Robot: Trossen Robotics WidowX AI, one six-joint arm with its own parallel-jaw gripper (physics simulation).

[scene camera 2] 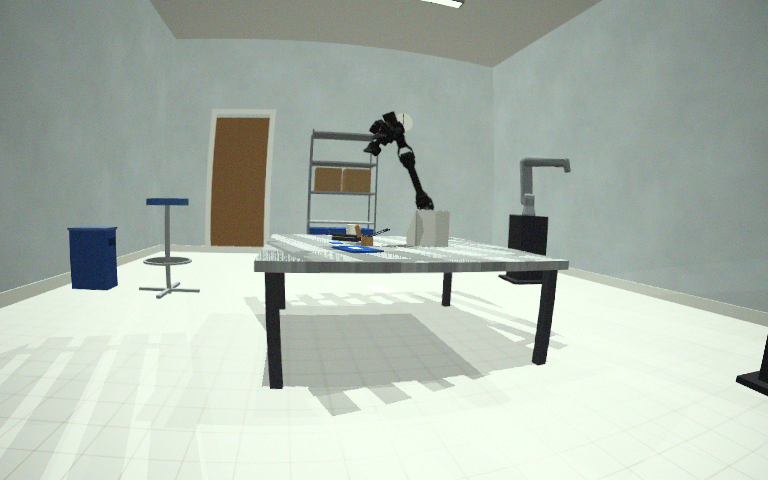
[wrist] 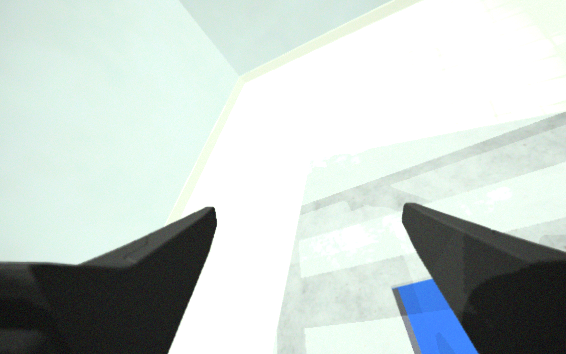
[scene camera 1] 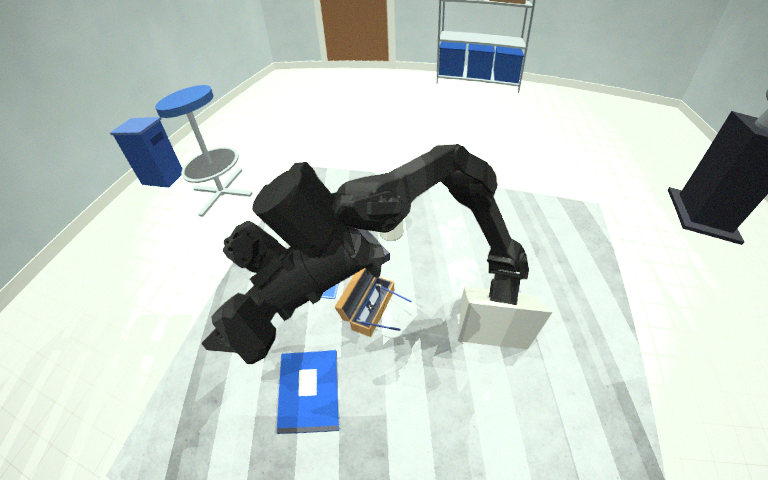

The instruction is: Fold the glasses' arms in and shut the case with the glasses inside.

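Seen in the pictures: gripper, fingertip midpoint: [scene camera 2: 368,144] [wrist: 308,213]; arm's base, origin of the base link: [scene camera 2: 428,218] [scene camera 1: 503,300].
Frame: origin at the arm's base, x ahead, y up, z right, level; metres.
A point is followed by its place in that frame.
Observation:
The orange-brown case [scene camera 1: 362,329] @[x 0.323, y -0.118, z -0.128 m] [scene camera 2: 367,241] @[x 0.330, y -0.124, z -0.128 m] stands open on the table [scene camera 1: 453,441] @[x 0.018, y -0.147, z -0.316 m] [scene camera 2: 407,265] @[x 0.216, y -0.159, z -0.688 m], its lid [scene camera 1: 342,308] @[x 0.375, y -0.054, z -0.121 m] raised on the left side. The blue-framed glasses [scene camera 1: 370,306] @[x 0.331, y -0.119, z -0.056 m] lie in the case with both arms unfolded, sticking out over its right side. In the second scene view the glasses' arms [scene camera 2: 382,231] point up and right. My gripper [scene camera 1: 218,294] [scene camera 2: 367,139] @[x 0.358, y 0.313, z -0.394 m] [wrist: 308,213] @[x 0.358, y 0.313, z -0.394 m] is open and empty, high above the table and left of the case in the first scene view. Neither case nor glasses shows in the wrist view.
A blue book [scene camera 1: 308,410] @[x 0.359, y -0.139, z -0.373 m] [scene camera 2: 356,249] @[x 0.390, y -0.137, z -0.398 m] [wrist: 435,300] @[x 0.402, y -0.139, z -0.379 m] lies at the near left. A small blue item [scene camera 1: 329,292] @[x 0.472, y -0.142, z -0.040 m] lies left of the case. A mug [scene camera 1: 394,230] @[x 0.367, y -0.098, z 0.225 m] [scene camera 2: 351,229] @[x 0.406, y -0.086, z 0.219 m] stands behind, partly hidden by my arm. My arm's base stands on a pale block [scene camera 1: 498,327] @[x -0.006, y -0.049, z -0.047 m] [scene camera 2: 433,229] @[x -0.020, y -0.058, z -0.044 m].

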